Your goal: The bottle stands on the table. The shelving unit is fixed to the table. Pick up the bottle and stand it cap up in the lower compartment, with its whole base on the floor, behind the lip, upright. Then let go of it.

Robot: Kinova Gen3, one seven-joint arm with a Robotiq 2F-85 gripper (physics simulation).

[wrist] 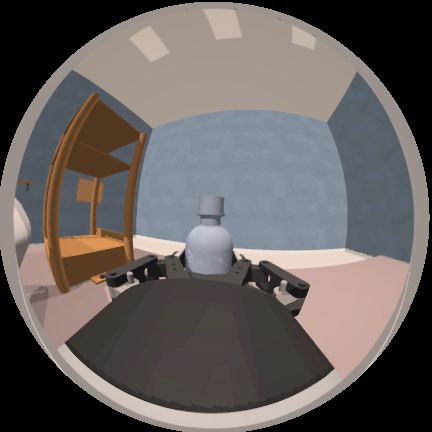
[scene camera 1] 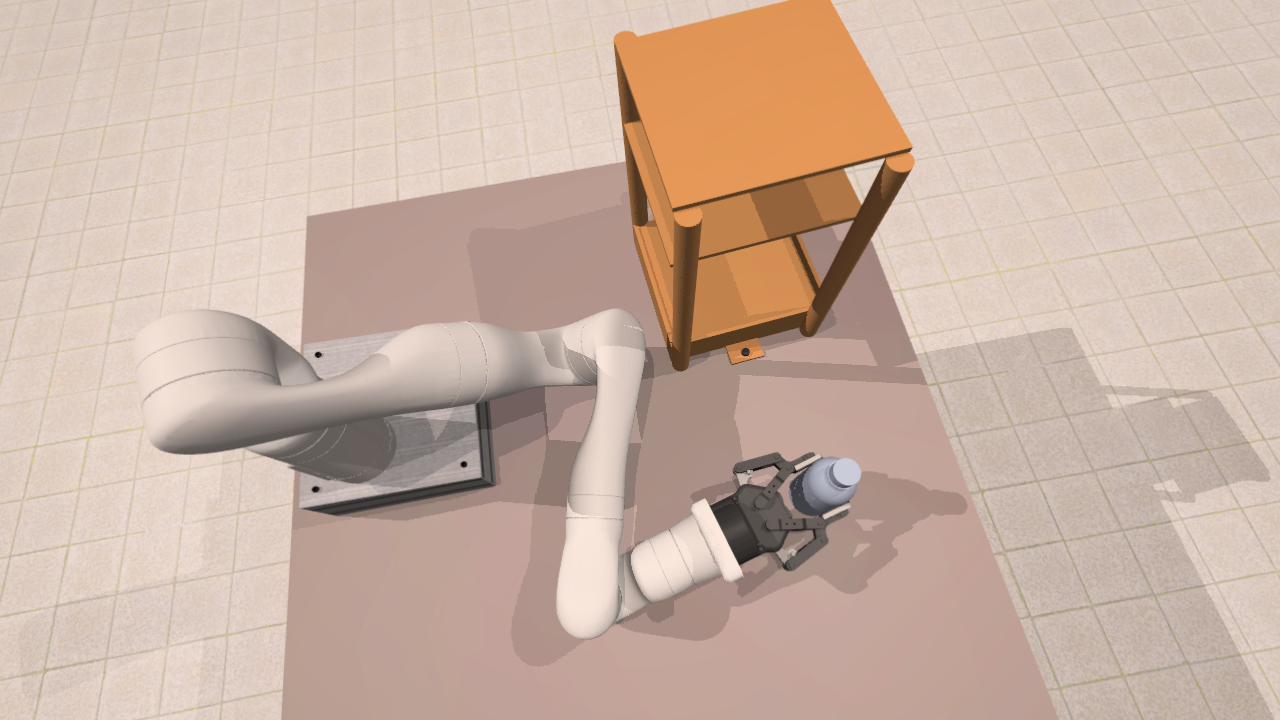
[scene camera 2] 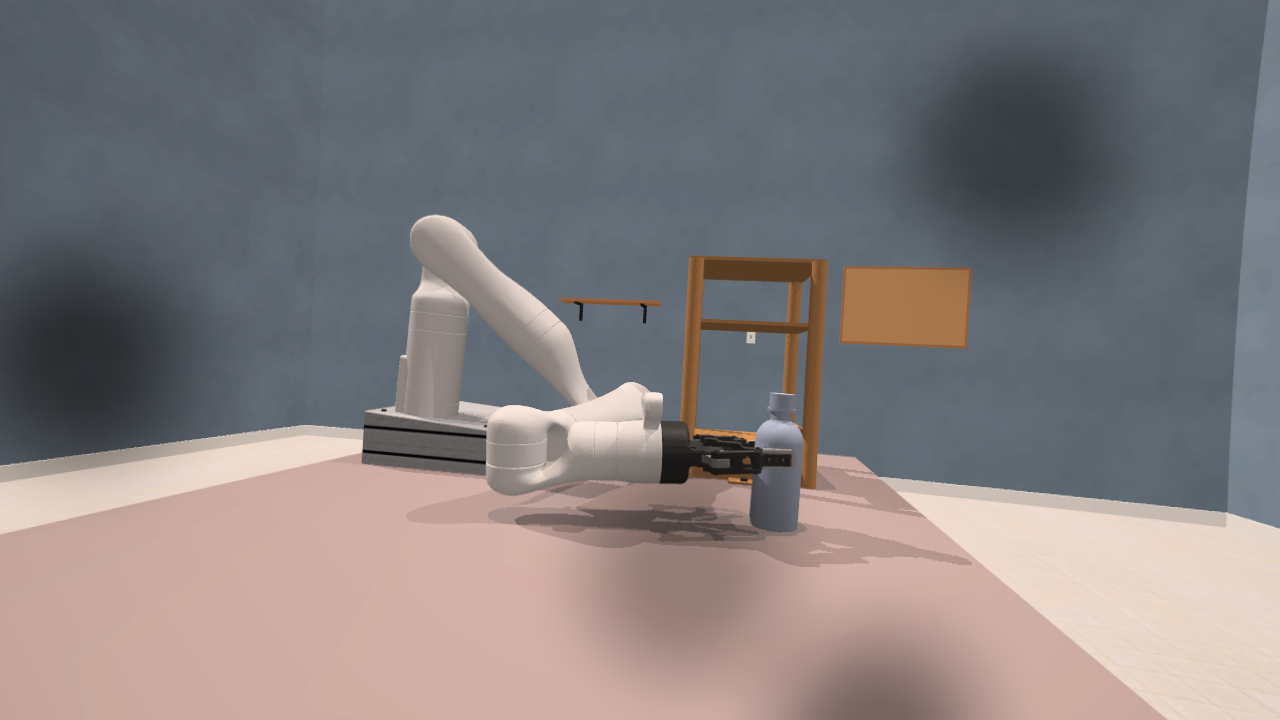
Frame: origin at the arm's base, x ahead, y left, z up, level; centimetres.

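Seen in the pictures: gripper, fingertip midpoint: (wrist: 208, 256) (scene camera 2: 785, 454); arm's base, origin of the base link: (scene camera 1: 360, 447) (scene camera 2: 429, 412).
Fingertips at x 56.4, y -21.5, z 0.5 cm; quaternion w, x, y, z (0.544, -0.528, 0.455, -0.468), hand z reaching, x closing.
Pixels of each thing's top centre, then the offset from my fingertips to it. "spot": a spot on its surface instead. Level surfaces: height alone.
- blue-grey bottle, middle of its top: (scene camera 1: 845, 472) (wrist: 210, 197) (scene camera 2: 781, 393) dx -0.9, dy -0.1, dz +7.4 cm
- table, its level: dz -8.7 cm
- orange shelving unit, middle of its top: (scene camera 1: 754, 91) (scene camera 2: 751, 268) (wrist: 99, 130) dx -1.7, dy +34.2, dz +28.8 cm
- lower compartment's floor, its level: dz -3.1 cm
- front lip, surface spot: (scene camera 1: 747, 333) (wrist: 97, 261) spot: dx -1.7, dy +23.7, dz -5.6 cm
- middle shelf, surface spot: (scene camera 1: 778, 214) (scene camera 2: 761, 322) spot: dx -0.1, dy +26.9, dz +18.3 cm
- small orange fixing tab, middle of its top: (scene camera 1: 744, 350) (scene camera 2: 743, 480) (wrist: 101, 276) dx -2.3, dy +22.2, dz -8.3 cm
The blue-grey bottle (scene camera 1: 816, 494) (scene camera 2: 776, 497) (wrist: 209, 245) is cap up and looks upright or nearly so. My gripper (scene camera 1: 823, 488) (scene camera 2: 776, 457) (wrist: 208, 256) is shut on its body from the side, below the shoulder, and lies about level. The bottle's base is on or very close above the table (scene camera 1: 402, 626) (scene camera 2: 358, 608); I cannot tell whether it touches. The orange shelving unit (scene camera 1: 760, 98) (scene camera 2: 814, 385) (wrist: 51, 200) stands apart from the bottle, to the left in the wrist view. Its lower compartment's floor (scene camera 1: 760, 286) (wrist: 90, 245) sits behind a front lip (scene camera 1: 747, 333) (wrist: 95, 267).
Corner posts flank the unit's opening, with the middle shelf (scene camera 1: 778, 214) (scene camera 2: 751, 326) above the lower compartment. A small orange fixing tab (scene camera 1: 733, 354) sticks out at its front foot. The arm's grey base (scene camera 1: 420, 474) (scene camera 2: 420, 438) stands at the left. The table's right edge runs beyond the bottle.
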